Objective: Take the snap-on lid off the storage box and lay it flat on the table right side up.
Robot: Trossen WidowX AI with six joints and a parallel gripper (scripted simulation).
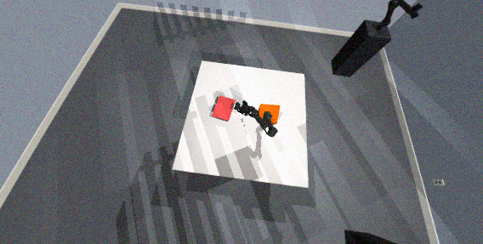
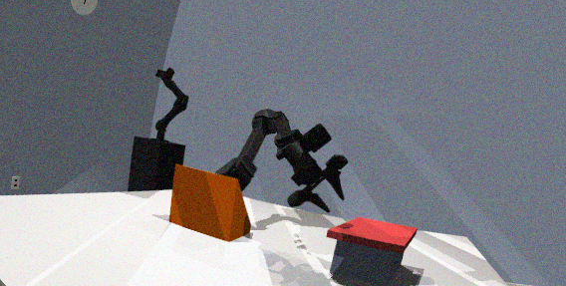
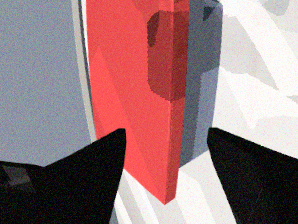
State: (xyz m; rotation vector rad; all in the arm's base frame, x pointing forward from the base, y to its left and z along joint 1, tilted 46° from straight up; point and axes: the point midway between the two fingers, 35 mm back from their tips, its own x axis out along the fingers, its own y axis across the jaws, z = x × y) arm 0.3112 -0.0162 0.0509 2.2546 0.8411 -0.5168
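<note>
Now: gripper tip 12 cm short of the red lid, 2 cm to the left of it and 4 cm above it. Round my gripper tip: storage box 12 cm ahead, 2 cm to the right, 9 cm below.
</note>
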